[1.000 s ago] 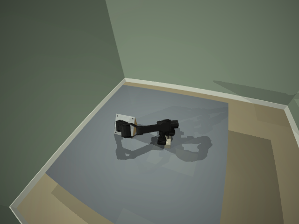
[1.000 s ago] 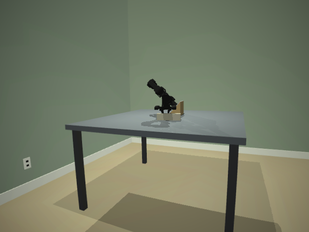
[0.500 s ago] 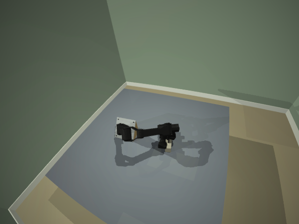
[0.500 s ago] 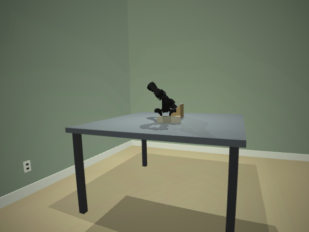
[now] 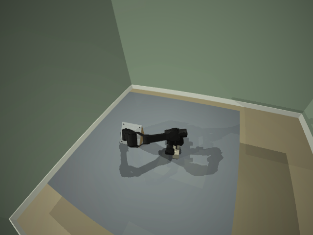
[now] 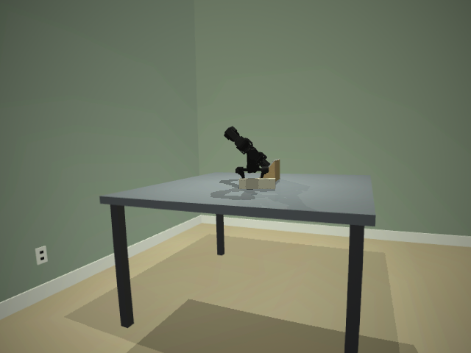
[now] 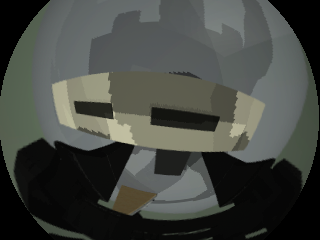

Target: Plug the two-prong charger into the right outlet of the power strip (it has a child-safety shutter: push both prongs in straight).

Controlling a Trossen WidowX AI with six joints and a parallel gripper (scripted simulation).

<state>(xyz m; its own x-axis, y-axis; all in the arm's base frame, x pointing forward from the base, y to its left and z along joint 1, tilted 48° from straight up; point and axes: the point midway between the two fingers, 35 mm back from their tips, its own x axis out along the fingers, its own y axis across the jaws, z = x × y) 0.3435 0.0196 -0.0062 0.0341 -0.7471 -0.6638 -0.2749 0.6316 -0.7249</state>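
The black two-prong charger is 20 mm ahead of my gripper tip and 10 mm above it.
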